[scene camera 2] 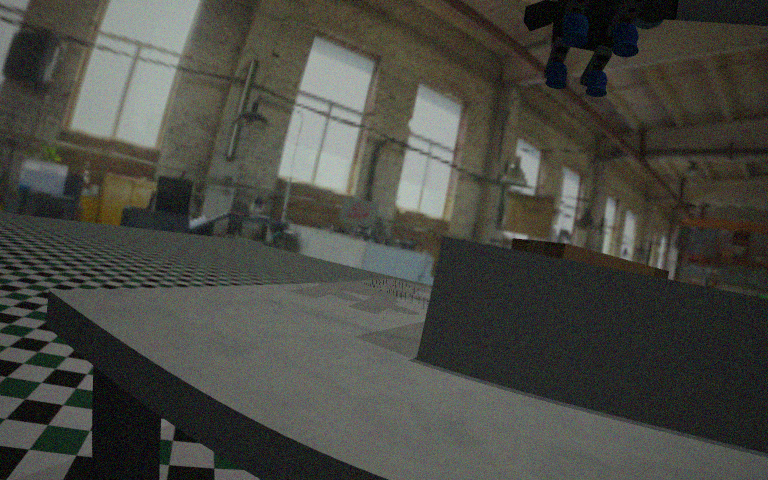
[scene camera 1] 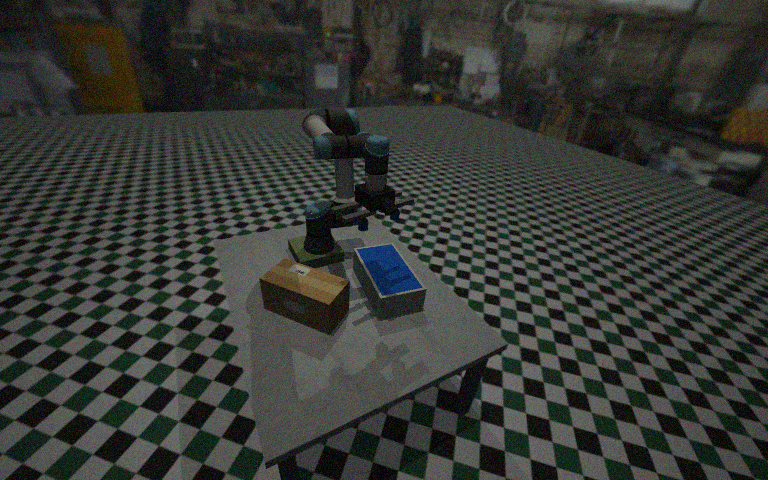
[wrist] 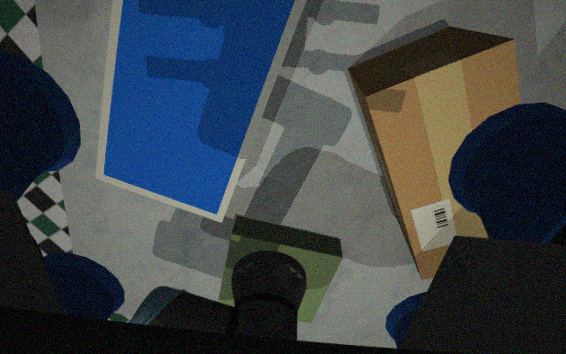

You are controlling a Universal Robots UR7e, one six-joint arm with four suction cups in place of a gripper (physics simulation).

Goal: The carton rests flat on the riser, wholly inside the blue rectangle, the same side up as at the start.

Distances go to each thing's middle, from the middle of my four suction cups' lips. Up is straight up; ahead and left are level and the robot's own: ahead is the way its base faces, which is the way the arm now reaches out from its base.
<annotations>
Right now my suction cup is 40 mm past the riser (scene camera 2: 676,355), 130 mm to the right of it and 370 mm above it. From my suction cup the other things lie so: brown carton (scene camera 1: 319,300) 110 mm behind, 220 mm to the right, 350 mm below.
</annotations>
